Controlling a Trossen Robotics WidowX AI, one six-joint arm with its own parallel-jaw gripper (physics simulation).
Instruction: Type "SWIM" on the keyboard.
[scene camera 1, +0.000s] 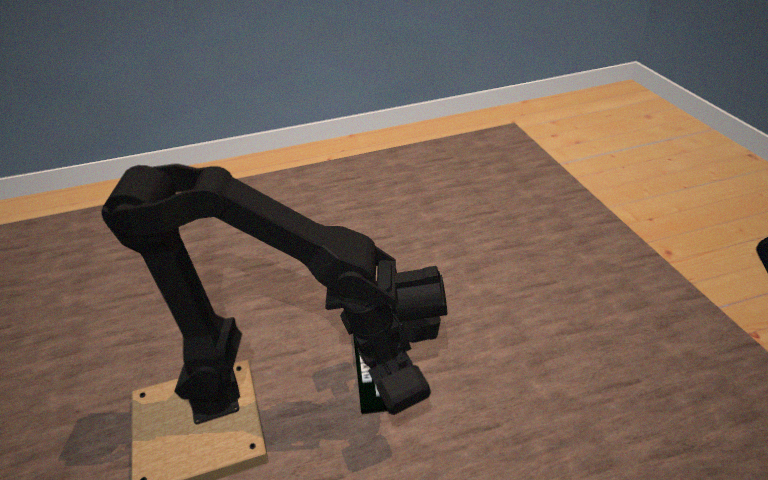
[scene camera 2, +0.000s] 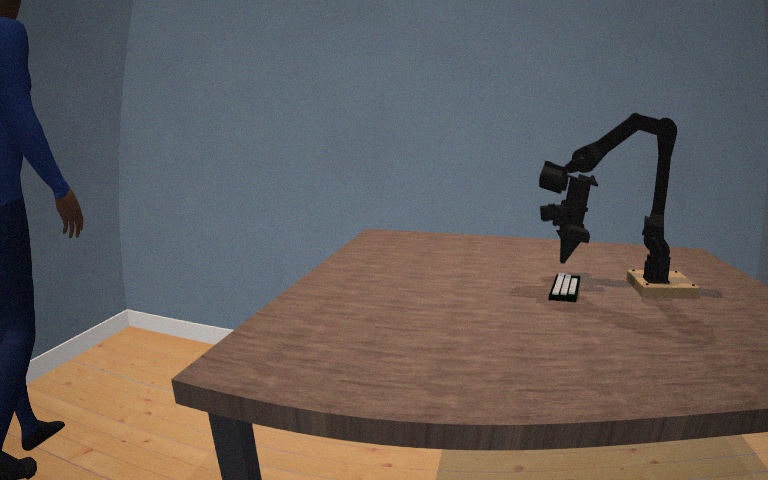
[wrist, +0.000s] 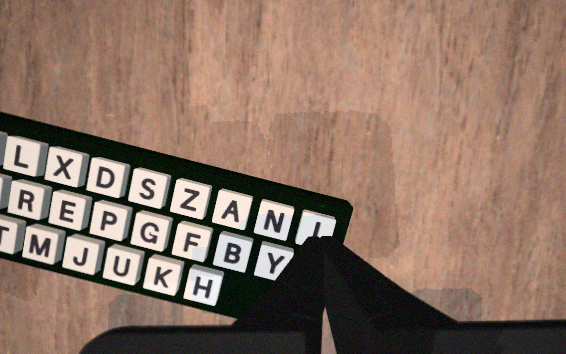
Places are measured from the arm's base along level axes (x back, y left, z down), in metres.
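Pixels of known places: gripper, fingertip midpoint: (scene camera 2: 562, 263) (wrist: 319, 248); arm's base at its link origin: (scene camera 1: 214, 400) (scene camera 2: 656, 280).
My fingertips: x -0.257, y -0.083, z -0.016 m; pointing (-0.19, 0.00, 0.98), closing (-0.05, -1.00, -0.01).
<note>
Ahead of a thing's pixels: the offset from my fingertips to its middle. Level surfaces: height alone.
The dark green keyboard @(dz +0.034, dx +0.001, dy +0.085 m) (scene camera 1: 370, 403) (scene camera 2: 566, 299) (wrist: 237, 296) with white letter keys lies on the table, slanting across the wrist view with its left end cut off. My gripper (scene camera 2: 562, 262) (wrist: 319, 248) is shut and empty. In scene camera 2 its tips are above the keyboard, apart from it. In the wrist view the tips overlap the lower part of the I key @(dz +0.028, dx +0.002, dy -0.001 m) (wrist: 316, 222) at the right end. The S key @(dz +0.028, dx -0.015, dy +0.072 m) (wrist: 149, 188) and M key @(dz +0.028, dx +0.012, dy +0.121 m) (wrist: 43, 245) show to the left. The W key does not show in the wrist view. The arm hides most of the keyboard in scene camera 1.
The arm's wooden base plate (scene camera 1: 198, 452) (scene camera 2: 668, 290) sits on the brown table @(dz +0.042 m) (scene camera 1: 538, 367) (scene camera 2: 424, 339). A person (scene camera 2: 14, 124) in blue stands on the floor at the left of scene camera 2. The N key @(dz +0.028, dx -0.002, dy +0.017 m) (wrist: 274, 220) and Y key @(dz +0.028, dx +0.017, dy +0.017 m) (wrist: 272, 261) are beside the tips.
</note>
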